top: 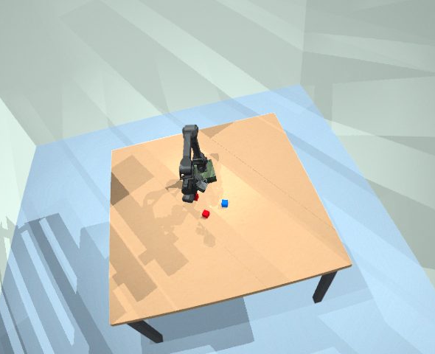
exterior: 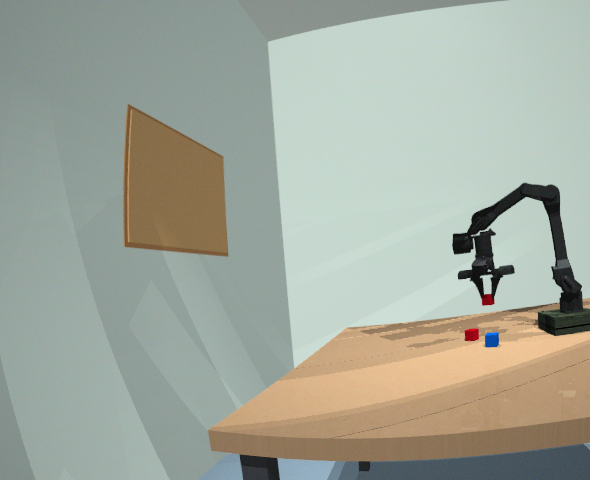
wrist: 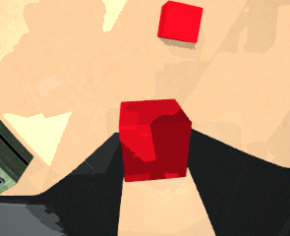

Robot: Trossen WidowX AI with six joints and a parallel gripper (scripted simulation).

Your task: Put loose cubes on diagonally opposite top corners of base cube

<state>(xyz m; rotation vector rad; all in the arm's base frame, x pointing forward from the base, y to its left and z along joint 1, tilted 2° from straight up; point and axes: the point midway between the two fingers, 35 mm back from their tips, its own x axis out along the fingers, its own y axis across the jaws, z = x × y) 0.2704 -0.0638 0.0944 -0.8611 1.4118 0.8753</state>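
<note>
Right now the blue cube is 2 cm ahead of my gripper tip, 16 cm to the left of it and 10 cm below it.
</note>
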